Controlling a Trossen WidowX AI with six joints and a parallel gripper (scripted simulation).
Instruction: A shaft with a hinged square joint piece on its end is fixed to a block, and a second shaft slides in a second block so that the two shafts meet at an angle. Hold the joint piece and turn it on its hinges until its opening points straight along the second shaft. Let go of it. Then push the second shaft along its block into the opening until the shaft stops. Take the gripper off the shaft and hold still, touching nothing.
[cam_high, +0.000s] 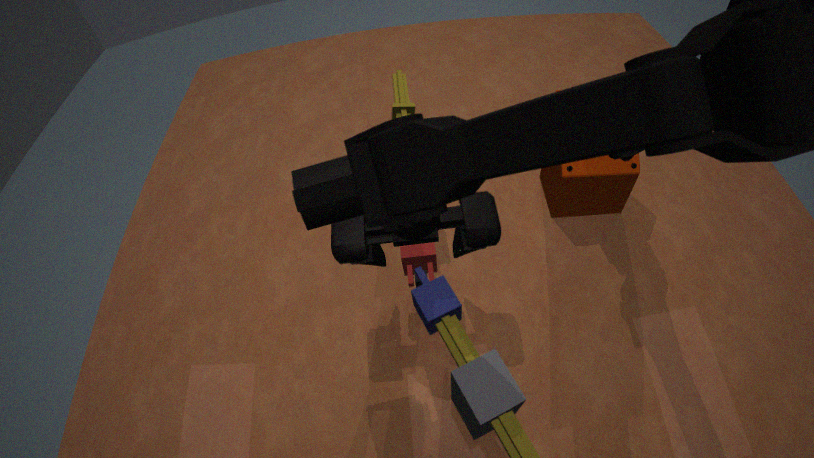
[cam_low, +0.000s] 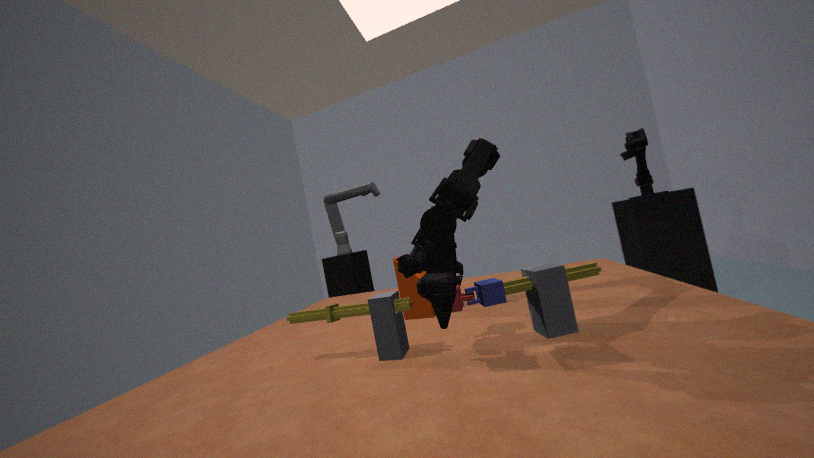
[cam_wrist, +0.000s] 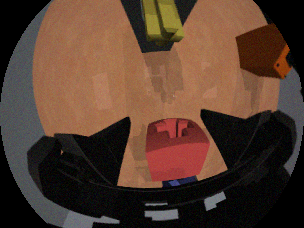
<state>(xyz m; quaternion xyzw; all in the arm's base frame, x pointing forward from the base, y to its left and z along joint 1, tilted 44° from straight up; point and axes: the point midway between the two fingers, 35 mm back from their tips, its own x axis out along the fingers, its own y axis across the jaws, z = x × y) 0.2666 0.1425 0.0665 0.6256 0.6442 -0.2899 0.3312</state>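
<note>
Right now the red joint piece is 4 cm above my gripper tip and 2 cm to the left of it.
</note>
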